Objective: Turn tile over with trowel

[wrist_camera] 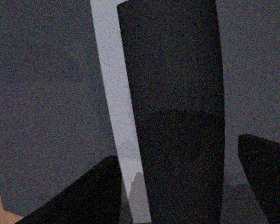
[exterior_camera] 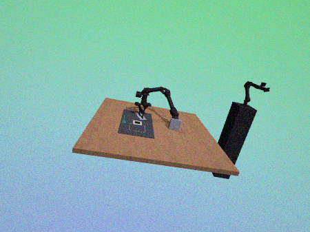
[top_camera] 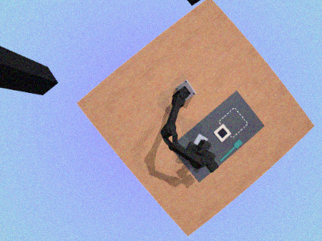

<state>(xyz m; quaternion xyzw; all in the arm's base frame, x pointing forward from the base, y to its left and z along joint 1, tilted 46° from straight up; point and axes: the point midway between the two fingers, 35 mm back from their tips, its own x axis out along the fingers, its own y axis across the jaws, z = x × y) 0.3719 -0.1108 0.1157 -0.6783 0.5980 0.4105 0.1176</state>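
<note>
Now: the tile 2 cm ahead of my gripper tip, 22 cm to the left of it and 6 cm below it. From my gripper tip the other things lie so: teal trowel: 17 cm ahead, 21 cm to the left, 6 cm below.
</note>
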